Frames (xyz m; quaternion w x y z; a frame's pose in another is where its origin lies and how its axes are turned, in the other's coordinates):
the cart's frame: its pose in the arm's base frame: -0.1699 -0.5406 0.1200 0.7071 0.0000 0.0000 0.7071
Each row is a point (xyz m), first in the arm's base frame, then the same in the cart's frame.
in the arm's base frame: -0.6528 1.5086 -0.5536
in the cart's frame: 2.0492 0.4829 -0.6736
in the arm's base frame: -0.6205 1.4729 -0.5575
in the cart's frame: 2.0135 0.4506 -0.6775
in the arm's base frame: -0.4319 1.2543 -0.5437
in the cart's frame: 1.7949 0.2620 -0.6637
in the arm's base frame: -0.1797 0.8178 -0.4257
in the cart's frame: 1.3584 0.0098 -0.5457
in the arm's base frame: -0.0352 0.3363 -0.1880
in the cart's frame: 0.8769 -0.1347 -0.3080
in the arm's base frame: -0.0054 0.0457 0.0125
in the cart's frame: 0.5863 -0.1645 -0.1075
